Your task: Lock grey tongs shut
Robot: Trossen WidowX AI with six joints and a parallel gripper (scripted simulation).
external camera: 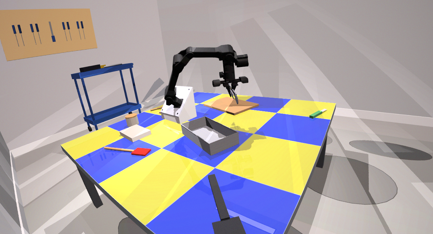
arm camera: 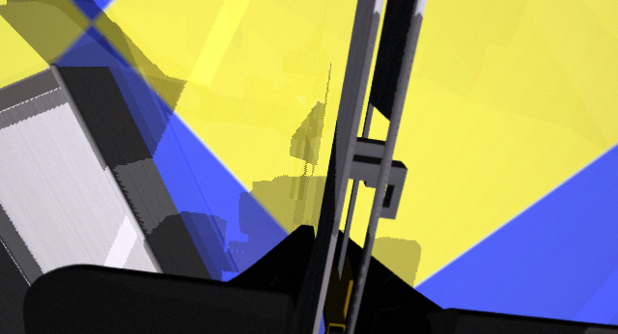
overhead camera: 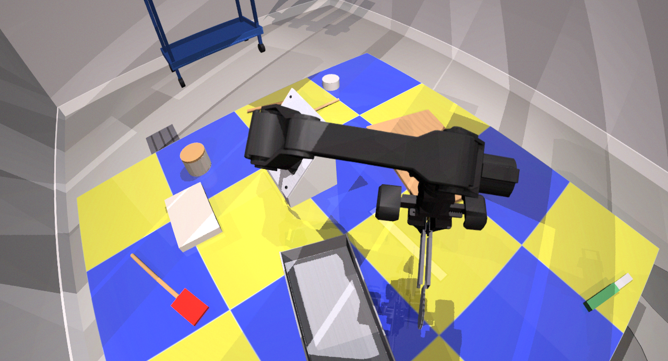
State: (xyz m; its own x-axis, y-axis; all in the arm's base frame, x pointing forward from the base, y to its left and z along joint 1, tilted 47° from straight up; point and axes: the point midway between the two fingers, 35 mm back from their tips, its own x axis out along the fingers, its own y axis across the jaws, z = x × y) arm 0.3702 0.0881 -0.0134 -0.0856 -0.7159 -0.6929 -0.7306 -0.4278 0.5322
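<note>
The tong arm lies 30 mm ahead of my gripper tip, 40 mm to the right of it and 40 mm above it. The rest, counted from my gripper tip: wooden board: 220 mm behind, 290 mm to the left, 150 mm below; then yellow lock piece: 10 mm to the left, 40 mm above; then grey roasting tin: 20 mm behind, 200 mm to the right, 130 mm below.
</note>
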